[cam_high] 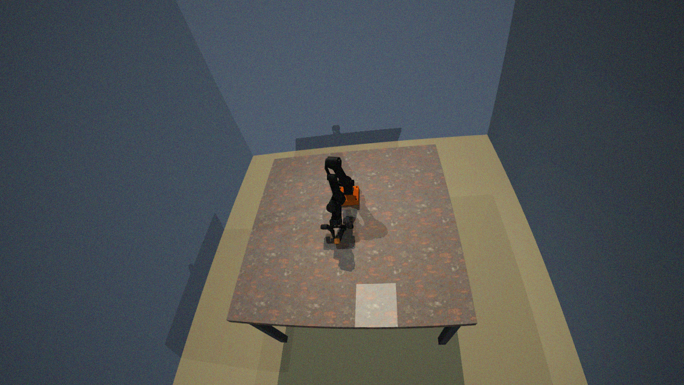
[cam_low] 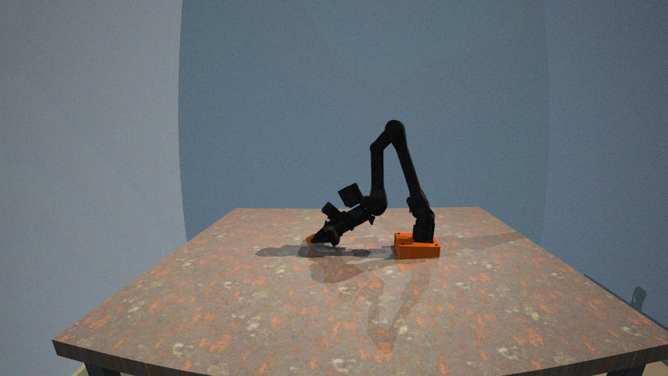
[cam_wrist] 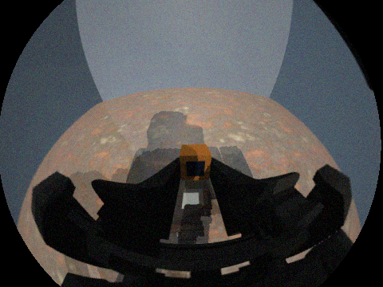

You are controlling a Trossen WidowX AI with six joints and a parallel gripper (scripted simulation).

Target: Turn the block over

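My gripper tip is 1 cm past the block.
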